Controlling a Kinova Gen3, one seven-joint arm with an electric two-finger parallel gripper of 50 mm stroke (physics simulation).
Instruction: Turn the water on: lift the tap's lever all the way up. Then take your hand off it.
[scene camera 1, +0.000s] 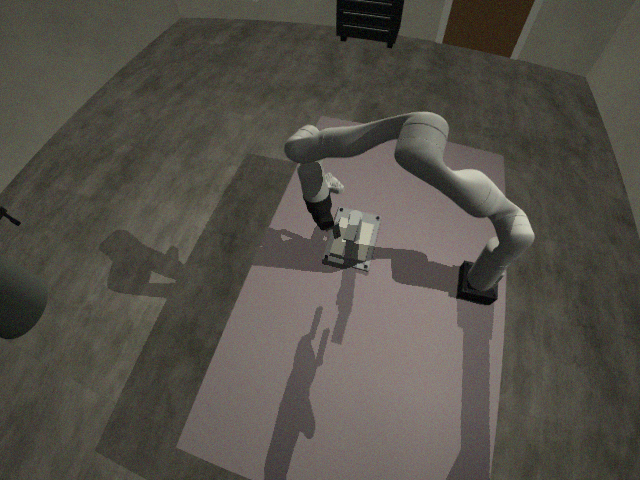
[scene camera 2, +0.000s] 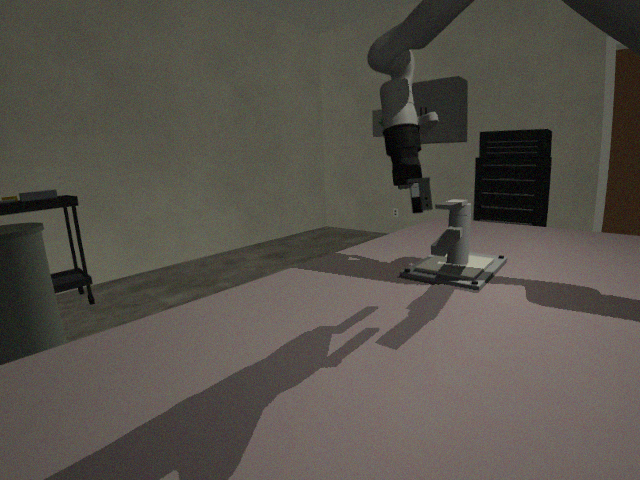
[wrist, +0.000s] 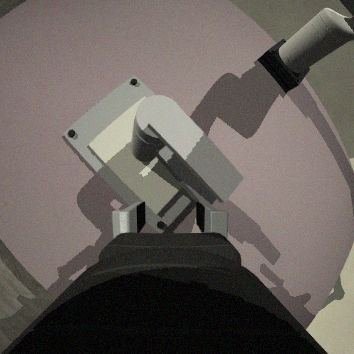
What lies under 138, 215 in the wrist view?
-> My gripper.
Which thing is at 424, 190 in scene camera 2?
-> My gripper.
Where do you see a base plate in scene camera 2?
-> At 476, 284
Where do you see a tap lever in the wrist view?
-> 158, 119
